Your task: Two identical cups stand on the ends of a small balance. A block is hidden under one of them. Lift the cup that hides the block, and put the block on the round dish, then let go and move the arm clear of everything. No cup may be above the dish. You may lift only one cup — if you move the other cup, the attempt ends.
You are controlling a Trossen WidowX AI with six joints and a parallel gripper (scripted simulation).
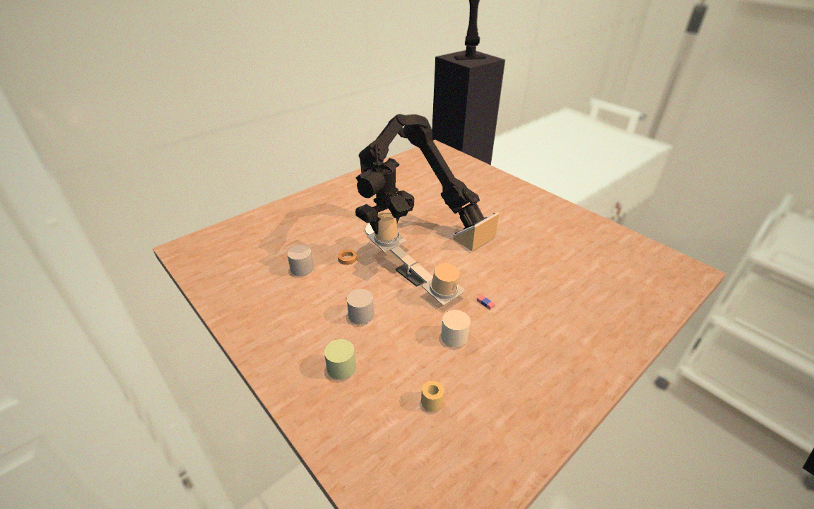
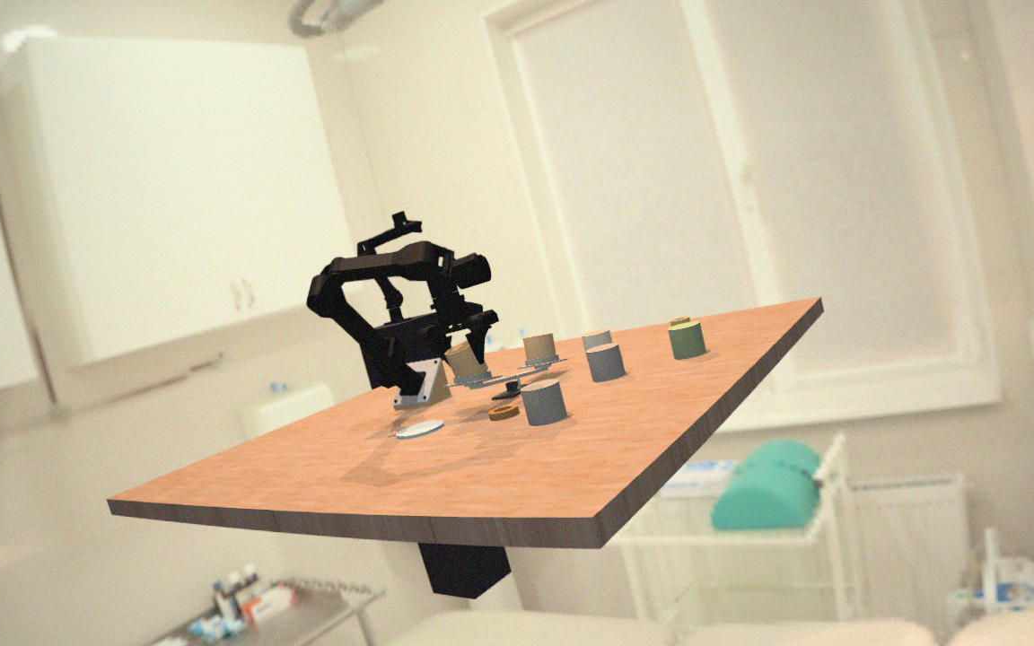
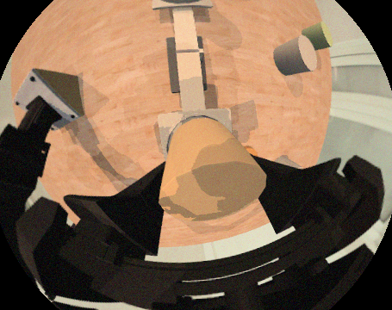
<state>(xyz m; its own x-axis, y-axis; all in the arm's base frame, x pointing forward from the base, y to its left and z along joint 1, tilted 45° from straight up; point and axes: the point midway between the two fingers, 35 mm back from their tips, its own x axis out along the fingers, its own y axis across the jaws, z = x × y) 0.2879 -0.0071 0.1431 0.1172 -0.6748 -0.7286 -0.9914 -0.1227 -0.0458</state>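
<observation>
Right now my gripper tip is 2 cm above the grey block. Also, from my gripper tip: small balance: 13 cm to the left, 6 cm below; round white dish: 12 cm to the right, 9 cm below, 6 cm behind; cup: 28 cm to the left, 3 cm below, 1 cm behind.
</observation>
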